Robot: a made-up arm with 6 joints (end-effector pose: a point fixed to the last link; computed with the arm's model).
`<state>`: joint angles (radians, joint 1 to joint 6).
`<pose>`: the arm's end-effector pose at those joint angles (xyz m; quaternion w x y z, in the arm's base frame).
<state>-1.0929 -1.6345 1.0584 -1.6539 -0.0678 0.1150</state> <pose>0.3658 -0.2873 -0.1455 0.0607 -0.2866 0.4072 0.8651</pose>
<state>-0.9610 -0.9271 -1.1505 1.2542 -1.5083 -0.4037</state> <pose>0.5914 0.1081 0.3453 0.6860 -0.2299 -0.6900 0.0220</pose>
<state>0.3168 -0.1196 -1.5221 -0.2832 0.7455 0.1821</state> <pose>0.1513 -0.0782 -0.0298 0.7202 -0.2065 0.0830 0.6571</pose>
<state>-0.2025 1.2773 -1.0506 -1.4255 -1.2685 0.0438</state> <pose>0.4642 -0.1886 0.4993 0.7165 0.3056 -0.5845 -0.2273</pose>
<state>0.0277 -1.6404 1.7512 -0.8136 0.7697 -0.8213</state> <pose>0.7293 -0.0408 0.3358 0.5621 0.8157 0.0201 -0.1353</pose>
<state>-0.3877 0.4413 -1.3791 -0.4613 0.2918 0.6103</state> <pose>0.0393 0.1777 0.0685 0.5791 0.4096 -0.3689 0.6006</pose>
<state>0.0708 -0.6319 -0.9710 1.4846 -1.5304 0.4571</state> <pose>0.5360 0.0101 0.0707 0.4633 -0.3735 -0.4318 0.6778</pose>
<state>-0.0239 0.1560 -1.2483 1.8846 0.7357 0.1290</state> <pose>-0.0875 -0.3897 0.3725 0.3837 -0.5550 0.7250 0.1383</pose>
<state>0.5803 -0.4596 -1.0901 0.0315 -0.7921 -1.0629</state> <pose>0.5105 0.2433 0.2168 0.8357 -0.4632 -0.2074 0.2096</pose>
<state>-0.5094 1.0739 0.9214 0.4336 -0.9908 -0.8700</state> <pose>-0.1958 -0.2782 -0.0956 0.5813 -0.2271 0.7635 -0.1659</pose>
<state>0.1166 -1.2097 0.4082 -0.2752 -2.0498 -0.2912</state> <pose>0.0883 -0.2175 0.5960 0.1356 -0.2046 -0.8741 -0.4191</pose>
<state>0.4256 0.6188 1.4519 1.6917 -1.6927 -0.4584</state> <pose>-0.3022 -0.0358 0.1617 0.5386 -0.1485 0.6949 -0.4527</pose>
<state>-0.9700 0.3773 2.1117 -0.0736 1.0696 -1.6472</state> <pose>0.1695 0.3172 0.2312 0.5605 -0.4444 -0.6938 -0.0839</pose>
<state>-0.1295 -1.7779 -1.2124 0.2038 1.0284 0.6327</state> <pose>0.6465 -0.1705 0.1798 0.7160 -0.3526 -0.5417 0.2636</pose>
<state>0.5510 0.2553 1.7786 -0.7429 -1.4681 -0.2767</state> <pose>0.0380 -0.2241 0.7665 0.2654 -0.8368 -0.1561 -0.4527</pose>
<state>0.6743 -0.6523 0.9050 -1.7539 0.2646 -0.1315</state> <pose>0.3853 -0.1816 0.5992 0.6198 -0.1497 -0.7243 -0.2624</pose>
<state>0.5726 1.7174 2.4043 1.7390 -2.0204 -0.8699</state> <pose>-0.2383 0.3220 0.7470 0.3403 0.2774 -0.5261 0.7283</pose>
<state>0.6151 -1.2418 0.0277 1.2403 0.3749 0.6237</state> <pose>0.2252 -0.1960 0.0194 0.9646 -0.2225 0.0692 0.1238</pose>
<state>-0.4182 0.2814 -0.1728 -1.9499 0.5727 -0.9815</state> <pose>0.4471 0.0138 0.3044 0.8949 0.4451 -0.0334 -0.0039</pose>
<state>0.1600 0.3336 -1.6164 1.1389 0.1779 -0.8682</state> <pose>0.1281 -0.3848 0.0411 0.4190 -0.7510 0.4532 0.2346</pose>
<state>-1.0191 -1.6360 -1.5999 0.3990 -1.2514 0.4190</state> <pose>0.3077 0.0315 0.4926 0.0826 0.5460 0.8337 -0.0040</pose>
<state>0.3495 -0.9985 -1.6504 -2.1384 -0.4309 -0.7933</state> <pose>-0.1328 0.0002 0.5233 0.2534 0.3767 -0.5681 0.6864</pose>
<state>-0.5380 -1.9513 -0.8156 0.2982 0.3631 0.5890</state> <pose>0.6857 -0.1479 0.3359 0.5491 -0.1890 -0.8135 0.0330</pose>
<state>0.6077 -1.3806 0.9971 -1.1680 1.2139 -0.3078</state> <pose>0.6329 0.1005 0.3429 0.8982 0.3108 -0.3093 -0.0314</pose>
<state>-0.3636 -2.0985 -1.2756 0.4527 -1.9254 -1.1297</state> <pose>0.0899 0.2416 0.4532 0.0281 -0.2490 -0.9543 -0.1628</pose>
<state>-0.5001 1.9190 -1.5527 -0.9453 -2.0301 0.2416</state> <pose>0.5368 -0.2393 0.3652 0.6552 0.3897 -0.5176 -0.3886</pose>
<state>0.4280 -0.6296 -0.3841 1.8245 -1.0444 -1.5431</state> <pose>0.3368 -0.4174 -0.0231 0.4972 -0.6590 0.4750 -0.3049</pose>
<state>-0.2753 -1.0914 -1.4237 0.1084 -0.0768 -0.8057</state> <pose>0.6347 0.1308 0.3011 0.8247 -0.3570 -0.4329 0.0713</pose>
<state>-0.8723 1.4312 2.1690 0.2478 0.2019 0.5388</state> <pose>-0.2146 -0.0595 0.2732 0.4652 -0.1943 0.7463 -0.4347</pose>
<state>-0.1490 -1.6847 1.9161 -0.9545 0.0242 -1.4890</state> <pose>0.6994 -0.2619 0.0483 0.3181 0.8877 0.1673 -0.2879</pose>
